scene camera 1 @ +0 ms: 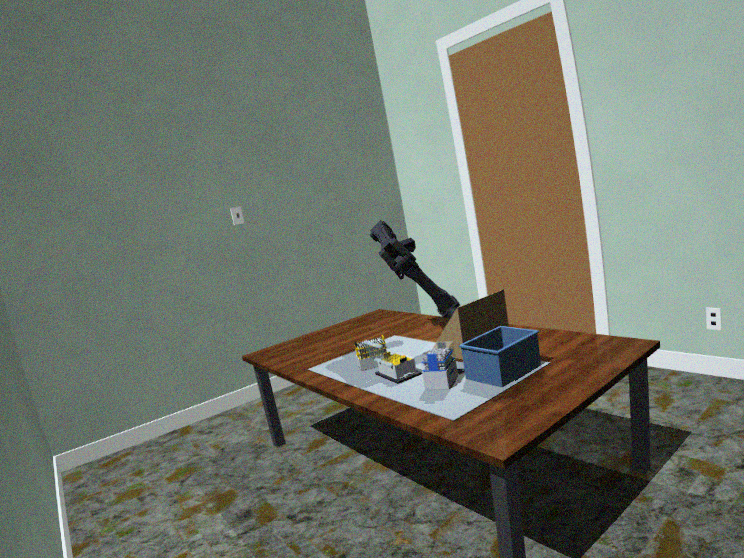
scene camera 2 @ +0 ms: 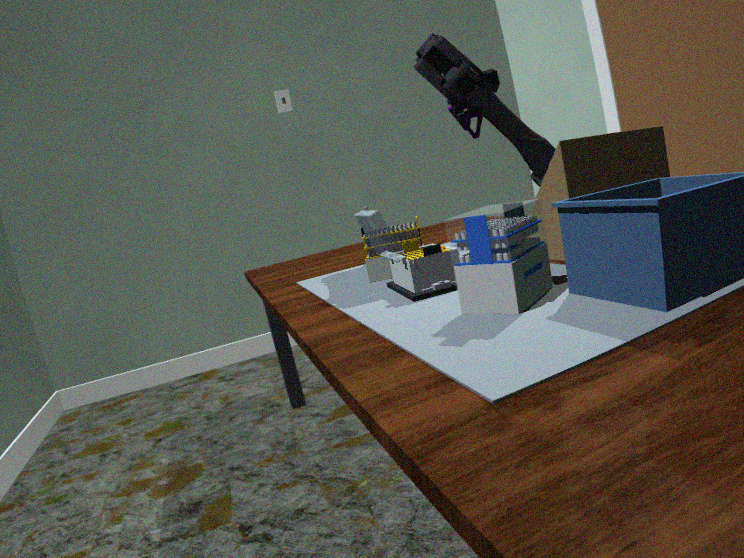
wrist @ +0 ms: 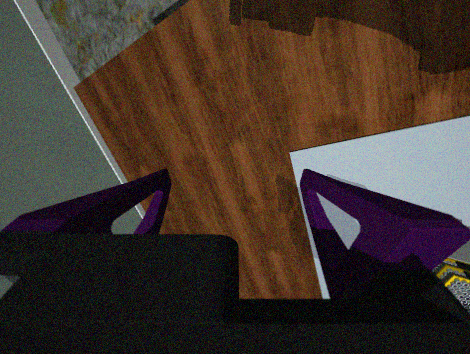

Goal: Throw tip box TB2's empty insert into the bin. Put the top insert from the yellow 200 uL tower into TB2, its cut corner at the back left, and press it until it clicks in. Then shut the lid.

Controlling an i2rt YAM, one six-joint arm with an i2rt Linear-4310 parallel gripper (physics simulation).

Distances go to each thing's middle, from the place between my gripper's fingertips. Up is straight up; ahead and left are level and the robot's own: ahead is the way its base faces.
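There's a blue bin (scene camera 2: 658, 244), and my hand is a long way to the right of it, well short of it and a good bit above it.
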